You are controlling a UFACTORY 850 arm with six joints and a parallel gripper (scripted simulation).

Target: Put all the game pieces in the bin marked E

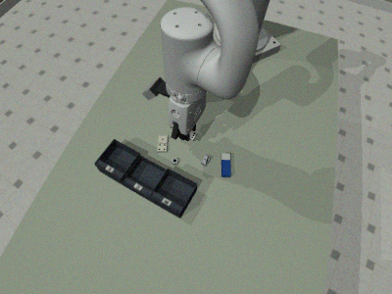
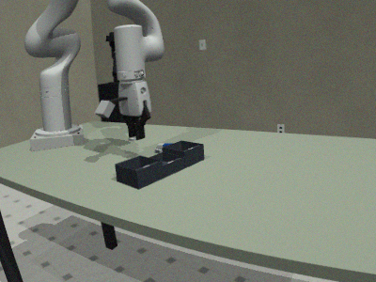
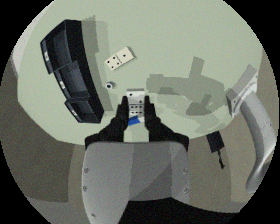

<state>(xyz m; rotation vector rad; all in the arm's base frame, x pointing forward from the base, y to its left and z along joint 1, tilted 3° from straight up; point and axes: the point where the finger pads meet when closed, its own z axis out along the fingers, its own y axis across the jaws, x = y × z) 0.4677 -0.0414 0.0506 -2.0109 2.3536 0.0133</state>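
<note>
Now: hand 130 mm short of the dark three-part bin, 60 mm to the left of it and 60 mm above it. Round my hand: cream domino 80 mm below, 60 mm to the right, 20 mm ahead; then white domino 20 mm below; then dark ring 80 mm below, 60 mm ahead, 10 mm to the right.
</note>
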